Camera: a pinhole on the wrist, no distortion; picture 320 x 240 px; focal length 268.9 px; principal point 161.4 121.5 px. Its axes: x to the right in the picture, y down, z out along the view. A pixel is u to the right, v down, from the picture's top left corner.
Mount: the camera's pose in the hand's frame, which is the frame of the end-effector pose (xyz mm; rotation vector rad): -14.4 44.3 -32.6 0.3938 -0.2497 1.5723
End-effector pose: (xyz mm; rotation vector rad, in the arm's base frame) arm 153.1 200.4 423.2 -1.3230 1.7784 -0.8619
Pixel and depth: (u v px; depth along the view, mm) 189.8 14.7 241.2
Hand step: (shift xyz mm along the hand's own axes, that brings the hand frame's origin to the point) 103.5 -23.5 189.9
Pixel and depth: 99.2 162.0 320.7
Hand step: -31.7 -152.8 234.9
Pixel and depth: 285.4 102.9 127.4
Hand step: 5.9 48.2 106.4
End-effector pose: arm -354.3 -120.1 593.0 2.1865 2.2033 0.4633
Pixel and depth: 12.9 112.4 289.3
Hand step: 23.8 -216.3 167.3
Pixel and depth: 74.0 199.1 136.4
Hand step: -40.4 -52.1 77.7
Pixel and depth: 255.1 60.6 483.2
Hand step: 138.8 12.4 466.7
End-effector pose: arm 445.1 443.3 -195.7 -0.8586 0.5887 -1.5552
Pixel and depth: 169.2 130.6 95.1
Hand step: -8.7 9.1 55.6
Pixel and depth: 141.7 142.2 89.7
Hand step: -12.8 2.5 47.3
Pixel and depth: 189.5 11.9 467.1
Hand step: 218.8 -87.3 397.7
